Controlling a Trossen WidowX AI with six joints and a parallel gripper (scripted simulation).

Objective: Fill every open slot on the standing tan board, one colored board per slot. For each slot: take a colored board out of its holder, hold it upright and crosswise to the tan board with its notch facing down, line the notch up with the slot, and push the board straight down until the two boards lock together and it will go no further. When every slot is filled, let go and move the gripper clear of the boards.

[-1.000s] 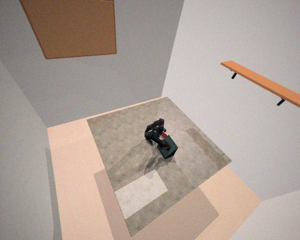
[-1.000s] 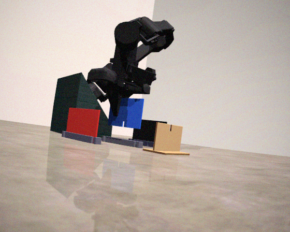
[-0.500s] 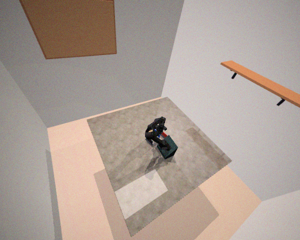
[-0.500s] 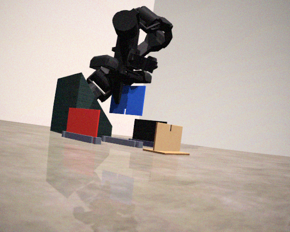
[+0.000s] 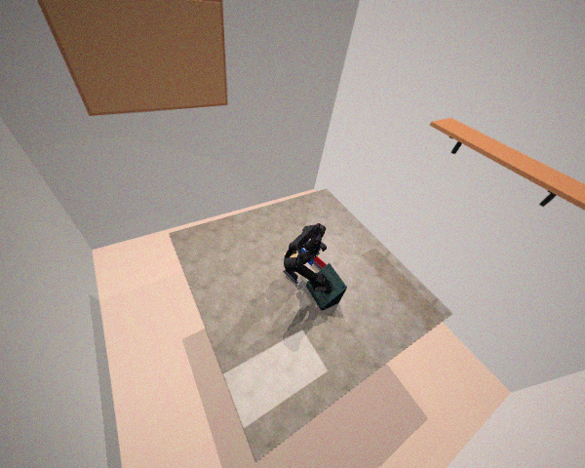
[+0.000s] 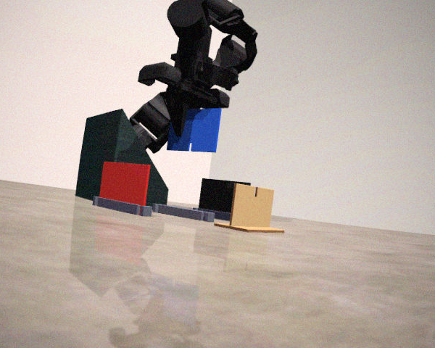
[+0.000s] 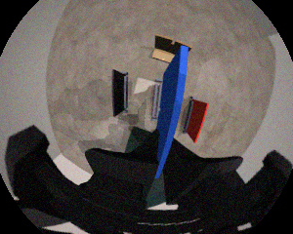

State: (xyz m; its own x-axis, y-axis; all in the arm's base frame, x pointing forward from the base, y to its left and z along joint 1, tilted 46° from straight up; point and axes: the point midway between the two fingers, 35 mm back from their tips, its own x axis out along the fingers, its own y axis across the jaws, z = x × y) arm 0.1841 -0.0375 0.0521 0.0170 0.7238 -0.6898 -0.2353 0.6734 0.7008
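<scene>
The tan board lies 16 cm ahead of my gripper tip, 10 cm below it and 2 cm to the left of it. The rest, counted from my gripper tip: red board 11 cm below, 10 cm to the right, 2 cm ahead; black board 11 cm below, 10 cm to the left, 1 cm ahead; blue board 2 cm ahead, 1 cm to the left.
</scene>
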